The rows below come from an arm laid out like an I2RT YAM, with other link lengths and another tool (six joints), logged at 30 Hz.
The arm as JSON. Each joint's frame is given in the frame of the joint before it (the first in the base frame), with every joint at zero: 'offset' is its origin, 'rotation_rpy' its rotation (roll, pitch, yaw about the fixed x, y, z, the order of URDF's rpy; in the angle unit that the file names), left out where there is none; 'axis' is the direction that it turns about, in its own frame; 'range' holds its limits. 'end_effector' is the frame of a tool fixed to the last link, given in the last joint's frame.
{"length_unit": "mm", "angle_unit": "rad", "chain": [
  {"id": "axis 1", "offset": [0.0, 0.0, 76.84], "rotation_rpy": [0.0, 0.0, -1.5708], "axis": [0.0, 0.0, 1.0], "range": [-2.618, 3.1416]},
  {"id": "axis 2", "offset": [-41.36, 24.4, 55.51], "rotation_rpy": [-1.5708, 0.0, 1.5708], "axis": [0.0, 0.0, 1.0], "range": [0.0, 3.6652]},
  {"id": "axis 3", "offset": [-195.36, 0.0, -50.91], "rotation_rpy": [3.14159, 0.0, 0.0], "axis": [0.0, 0.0, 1.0], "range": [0.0, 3.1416]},
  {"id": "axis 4", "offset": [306.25, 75.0, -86.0], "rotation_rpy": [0.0, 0.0, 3.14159], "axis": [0.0, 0.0, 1.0], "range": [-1.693, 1.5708]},
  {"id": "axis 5", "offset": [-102.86, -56.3, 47.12], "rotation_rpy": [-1.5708, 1.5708, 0.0], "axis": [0.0, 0.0, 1.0], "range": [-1.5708, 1.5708]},
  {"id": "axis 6", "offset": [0.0, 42.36, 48.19], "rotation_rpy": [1.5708, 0.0, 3.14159], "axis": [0.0, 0.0, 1.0], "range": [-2.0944, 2.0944]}
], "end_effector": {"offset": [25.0, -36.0, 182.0], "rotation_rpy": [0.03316, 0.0, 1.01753]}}
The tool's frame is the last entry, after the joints.
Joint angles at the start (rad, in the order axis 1, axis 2, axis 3, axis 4, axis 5, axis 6): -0.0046 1.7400 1.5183 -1.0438 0.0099 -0.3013
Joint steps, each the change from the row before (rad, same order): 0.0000 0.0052 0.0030 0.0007 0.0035 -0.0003; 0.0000 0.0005 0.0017 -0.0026 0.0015 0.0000; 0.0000 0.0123 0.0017 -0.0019 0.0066 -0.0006; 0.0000 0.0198 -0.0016 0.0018 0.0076 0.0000; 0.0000 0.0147 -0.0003 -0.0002 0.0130 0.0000; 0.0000 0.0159 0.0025 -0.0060 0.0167 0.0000; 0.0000 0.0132 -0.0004 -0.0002 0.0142 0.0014; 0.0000 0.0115 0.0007 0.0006 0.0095 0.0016; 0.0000 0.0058 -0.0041 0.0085 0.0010 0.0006; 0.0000 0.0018 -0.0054 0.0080 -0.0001 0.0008
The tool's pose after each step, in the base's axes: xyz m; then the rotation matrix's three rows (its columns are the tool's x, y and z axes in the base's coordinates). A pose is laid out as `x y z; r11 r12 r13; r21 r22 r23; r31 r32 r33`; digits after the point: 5 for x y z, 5 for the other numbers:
0.51907 0.01076 0.03276; -0.63275 -0.70397 0.32257; -0.75152 0.65870 -0.03664; -0.18669 -0.26560 -0.94583
0.51873 0.01043 0.03294; -0.63335 -0.70405 0.32123; -0.75150 0.65863 -0.03813; -0.18473 -0.26555 -0.94623
0.51738 0.00898 0.02749; -0.63660 -0.70646 0.30928; -0.75178 0.65790 -0.04465; -0.17193 -0.26094 -0.94992
0.51521 0.00729 0.01741; -0.64138 -0.71011 0.29047; -0.75162 0.65753 -0.05216; -0.15396 -0.25178 -0.95546
0.51323 0.00439 0.01031; -0.64612 -0.71171 0.27567; -0.75125 0.65681 -0.06506; -0.13476 -0.24913 -0.95905
0.51008 0.00067 0.00330; -0.65155 -0.71387 0.25666; -0.75059 0.65571 -0.08163; -0.11002 -0.24583 -0.96305
0.50802 -0.00255 -0.00291; -0.65637 -0.71424 0.24297; -0.74894 0.65568 -0.09574; -0.09093 -0.24481 -0.96530
0.50676 -0.00472 -0.00780; -0.65992 -0.71435 0.23284; -0.74732 0.65609 -0.10518; -0.07763 -0.24342 -0.96681
0.50718 -0.00497 -0.01135; -0.66061 -0.71416 0.23145; -0.74686 0.65645 -0.10618; -0.07610 -0.24300 -0.96704
0.50757 -0.00498 -0.01361; -0.66111 -0.71345 0.23220; -0.74634 0.65705 -0.10611; -0.07687 -0.24345 -0.96686

